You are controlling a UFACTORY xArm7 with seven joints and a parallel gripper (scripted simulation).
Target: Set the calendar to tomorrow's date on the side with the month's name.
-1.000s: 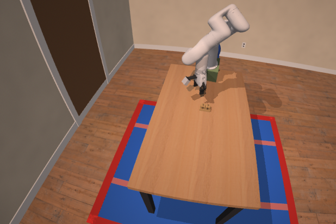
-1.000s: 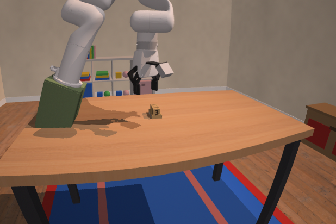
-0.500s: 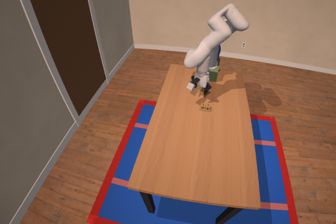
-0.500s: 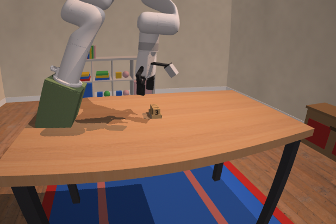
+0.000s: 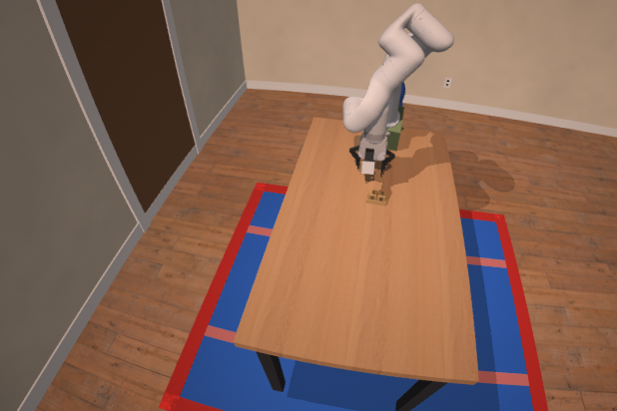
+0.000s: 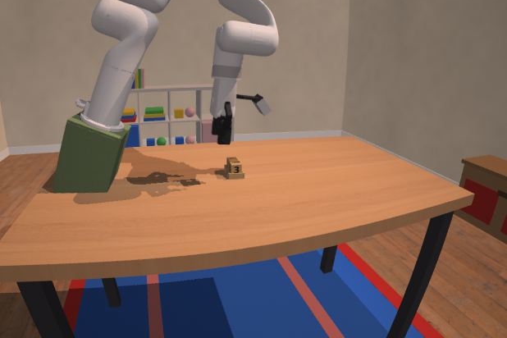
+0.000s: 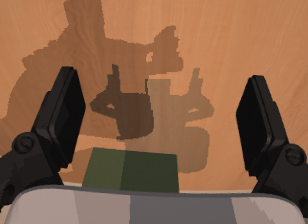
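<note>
The wooden digit cube is 10 cm below my hand, 4 cm ahead of it and 3 cm to the left of it. The rest, counted from my hand: low tray: 12 cm below, 5 cm to the left, 4 cm ahead; then wooden cube: 10 cm below, 7 cm to the left, 4 cm ahead.
</note>
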